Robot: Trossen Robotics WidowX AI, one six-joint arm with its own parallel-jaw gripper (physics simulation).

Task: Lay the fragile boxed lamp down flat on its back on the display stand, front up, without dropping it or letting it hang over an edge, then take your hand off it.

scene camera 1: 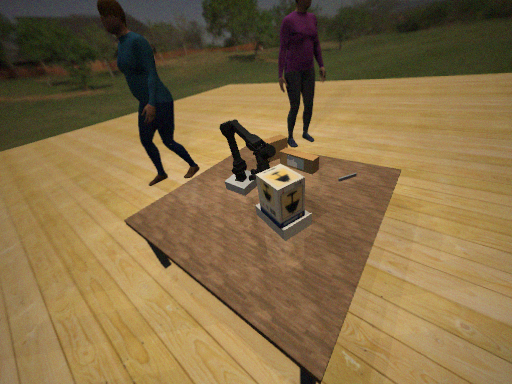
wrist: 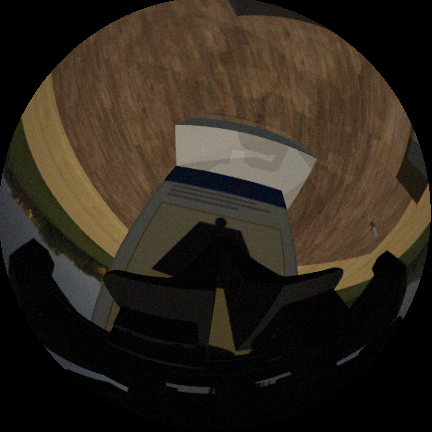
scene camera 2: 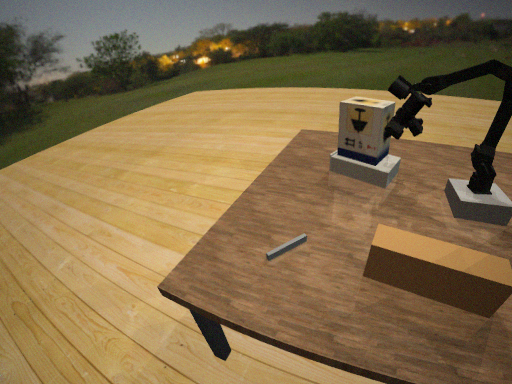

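Where they show: gripper, fingertip midpoint: point(wrist: 218, 242) point(scene camera 2: 386, 137); arm's base at its link origin: point(scene camera 1: 241, 178) point(scene camera 2: 478, 189).
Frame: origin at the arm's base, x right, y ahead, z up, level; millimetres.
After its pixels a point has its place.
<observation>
The boxed lamp point(scene camera 1: 281, 192) @(x 327, y 448, z 211 mm) point(scene camera 2: 365, 126) @(x 155, y 413, z 151 mm) point(wrist: 225, 197) @(x 190, y 324, z 48 mm) is a white and yellow carton with black lamp pictures and a blue band at its foot. It stands upright on the low white display stand point(scene camera 1: 289, 229) @(x 323, y 474, z -6 mm) point(scene camera 2: 361, 172) @(x 123, y 414, z -28 mm) point(wrist: 241, 151) @(x 166, y 295, z 3 mm) in the middle of the brown table point(scene camera 1: 254, 274) @(x 567, y 406, z -66 mm). My gripper point(scene camera 2: 391, 131) @(x 187, y 321, z 104 mm) point(wrist: 218, 242) @(x 187, y 321, z 104 mm) is shut with nothing between the fingers. It sits against the box's upper rear face, on the side toward the arm's base point(scene camera 1: 240, 184) @(x 58, y 30, z -5 mm). In scene camera 1 the box hides the fingertips.
A brown cardboard box point(scene camera 1: 299, 160) @(x -319, y 308, z 16 mm) point(scene camera 2: 411, 259) @(x -390, y 351, z 36 mm) lies behind the stand, with a second one point(scene camera 1: 277, 142) @(x -456, y 81, z 79 mm) beyond it. A small grey bar point(scene camera 1: 347, 177) @(x -291, y 642, z -53 mm) point(scene camera 2: 286, 246) @(x -306, y 642, z -46 mm) point(wrist: 374, 228) @(x -275, y 615, z -44 mm) lies toward the table's edge. Two people point(scene camera 1: 145, 95) point(scene camera 1: 300, 68) stand on the wooden deck past the table.
</observation>
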